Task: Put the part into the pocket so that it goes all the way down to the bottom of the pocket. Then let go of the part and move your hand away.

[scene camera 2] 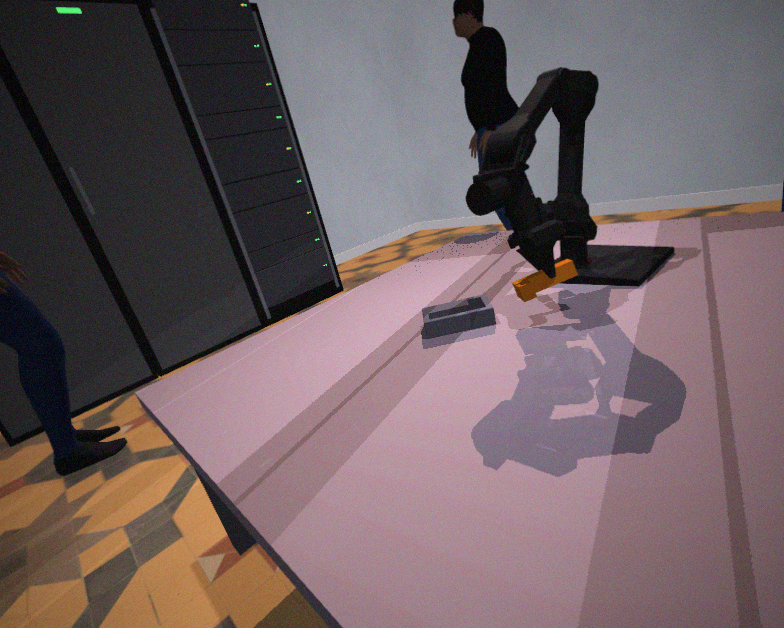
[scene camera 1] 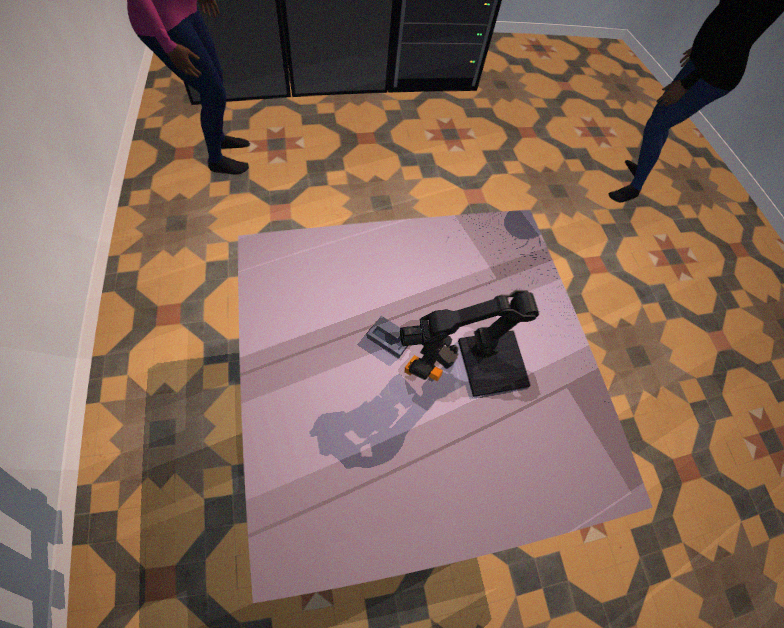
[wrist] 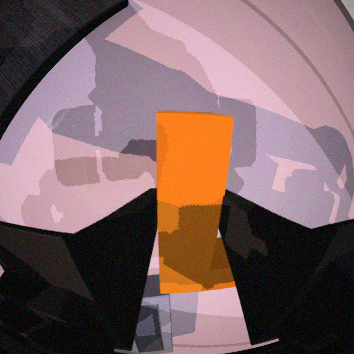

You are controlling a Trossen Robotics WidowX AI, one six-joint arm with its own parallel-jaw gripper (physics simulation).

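Frame: origin at the arm's base, x ahead, y left, z up, level; metres.
Where they show: gripper, fingertip midpoint: (scene camera 2: 550, 277) (wrist: 186, 195); arm's base, link origin: (scene camera 2: 574, 263) (scene camera 1: 481, 349).
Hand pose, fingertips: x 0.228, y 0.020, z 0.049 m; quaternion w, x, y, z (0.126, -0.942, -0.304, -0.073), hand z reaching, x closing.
Note:
Things, the pixels of their top centre, and the offset from my fingertips. Level surfaces: height alone.
- orange part, top centre: (wrist: 231, 234) (scene camera 2: 544, 267) (scene camera 1: 424, 368) 0.018 m ahead, 0.002 m right, 0.026 m up
- grey block with a rectangular pocket, top centre: (wrist: 134, 334) (scene camera 2: 455, 307) (scene camera 1: 390, 334) 0.064 m ahead, 0.179 m right, 0.037 m down
- pink table, surface height: 0.073 m down
An orange part (scene camera 1: 436, 373) (scene camera 2: 530, 288) (wrist: 192, 160) is held between the fingers of my gripper (scene camera 1: 422, 370) (scene camera 2: 552, 271) (wrist: 186, 195), which is shut on it. The part is above the table, with its left end lower in scene camera 2. A grey block with a rectangular pocket (scene camera 1: 384, 347) (scene camera 2: 459, 323) (wrist: 167, 325) sits on the table. The part is outside the pocket, to the lower right of the block in scene camera 1. In the wrist view the block shows partly at the bottom, beside the left finger. The fingers hide some of the part.
The arm's black base plate (scene camera 1: 494, 369) (scene camera 2: 621, 271) is on the pink table (scene camera 1: 314, 281) (scene camera 2: 366, 471), right of the gripper. Arm shadows cross the table. Two people and dark server cabinets (scene camera 1: 340, 45) (scene camera 2: 229, 157) stand beyond the table.

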